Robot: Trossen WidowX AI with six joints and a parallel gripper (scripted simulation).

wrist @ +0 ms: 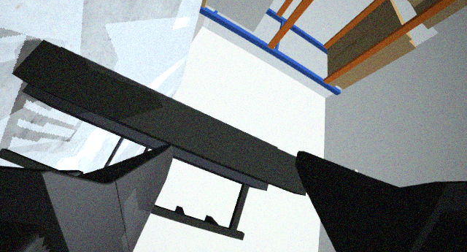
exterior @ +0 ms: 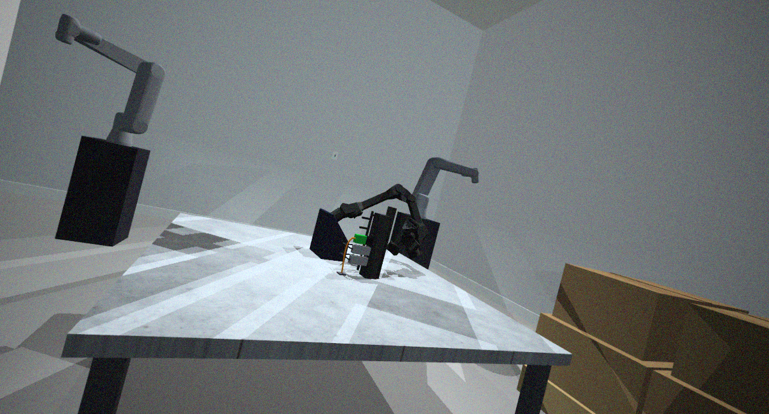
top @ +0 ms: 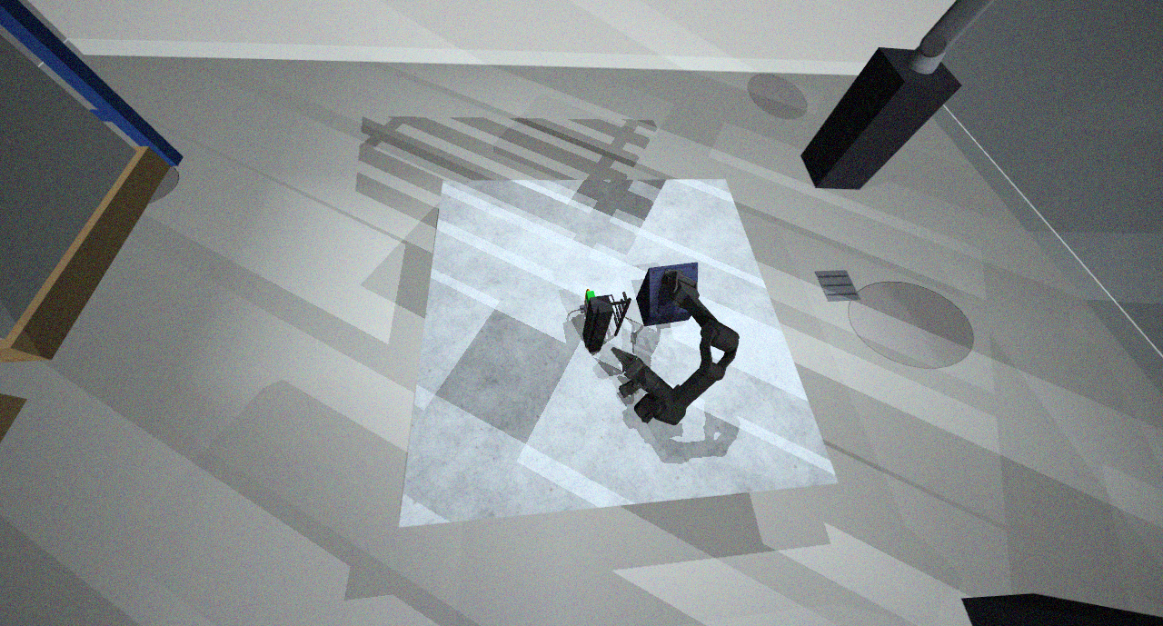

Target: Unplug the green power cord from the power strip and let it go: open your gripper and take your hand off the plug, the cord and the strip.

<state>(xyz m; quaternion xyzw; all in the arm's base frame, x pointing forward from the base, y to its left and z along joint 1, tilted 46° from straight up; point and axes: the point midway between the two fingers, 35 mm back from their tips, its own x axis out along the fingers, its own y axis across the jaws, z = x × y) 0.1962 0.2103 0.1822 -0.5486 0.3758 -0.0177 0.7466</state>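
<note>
Now: the green plug 50 mm ahead of my gripper tip, 170 mm to the right of it and 30 mm below it.
</note>
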